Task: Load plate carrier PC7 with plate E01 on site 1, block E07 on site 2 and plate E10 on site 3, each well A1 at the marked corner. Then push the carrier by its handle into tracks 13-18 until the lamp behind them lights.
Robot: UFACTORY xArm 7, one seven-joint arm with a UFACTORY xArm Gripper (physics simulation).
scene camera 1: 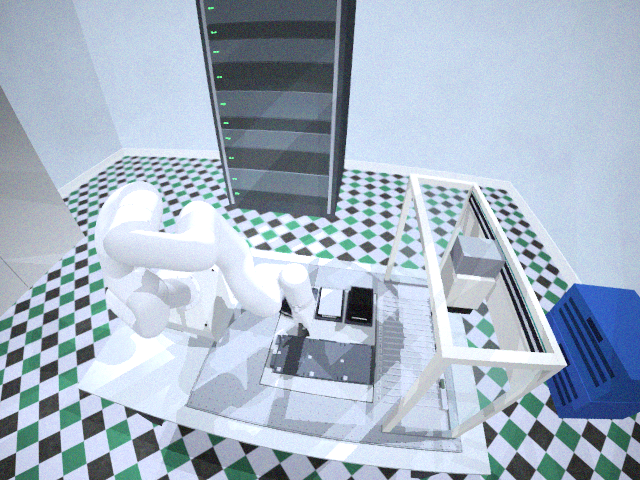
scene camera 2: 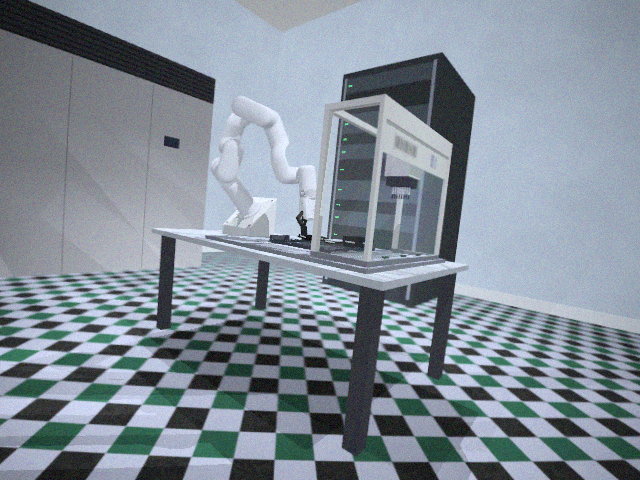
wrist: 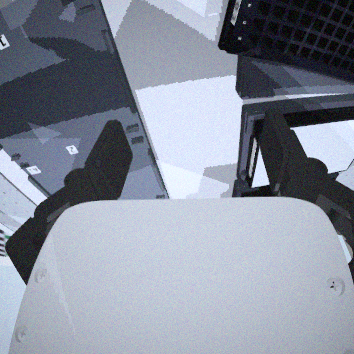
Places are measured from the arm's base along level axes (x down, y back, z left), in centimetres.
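Pixels of known places: gripper, fingertip midpoint: (scene camera 2: pixel 311 233) (wrist: pixel 192 131); arm's base at its link origin: (scene camera 1: pixel 185 291) (scene camera 2: pixel 250 210).
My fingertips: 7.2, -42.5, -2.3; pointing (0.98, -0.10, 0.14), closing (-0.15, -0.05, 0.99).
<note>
For each thing: its top centre in the pictures, then the offset to it from my fingertips, as dx, dy, dz. Level surfaces: height alone.
- dark carrier at its top centre: (wrist: pixel 91 195) (scene camera 1: pixel 324 356) (scene camera 2: pixel 307 239) +1.7, -6.6, -10.8
- tilted black plate at its top centre: (wrist: pixel 350 11) (scene camera 1: pixel 295 299) +1.3, +5.7, +10.0
- white-topped plate at its top centre: (wrist: pixel 313 153) (scene camera 1: pixel 330 301) +2.1, -7.2, +11.2
- table at its surface level: dx +6.0
The dark carrier (scene camera 1: pixel 330 356) (wrist: pixel 30 107) lies empty on a white board, with small number labels. Behind it are a tilted black plate (scene camera 1: pixel 284 308) (wrist: pixel 310 32), mostly hidden by the arm in the first scene view, a white-topped plate (scene camera 1: pixel 330 302) (wrist: pixel 325 150) and a black one (scene camera 1: pixel 360 303). Their E labels are not readable. My gripper (scene camera 1: pixel 305 330) (scene camera 2: pixel 305 232) (wrist: pixel 192 131) is open and empty, low between the carrier and the plate row. In the wrist view its left finger overlaps the carrier and its right finger the white-topped plate's edge. No lit lamp shows.
The ribbed tracks (scene camera 1: pixel 403 335) lie right of the carrier, under the cream-framed enclosure (scene camera 1: pixel 438 310) (scene camera 2: pixel 319 180). A grey pipetting head (scene camera 1: pixel 476 257) (scene camera 2: pixel 401 180) hangs inside it. A server rack (scene camera 1: pixel 338 103) stands behind the table (scene camera 1: pixel 118 397) (scene camera 2: pixel 423 273); a blue box (scene camera 1: pixel 594 356) is at the right.
</note>
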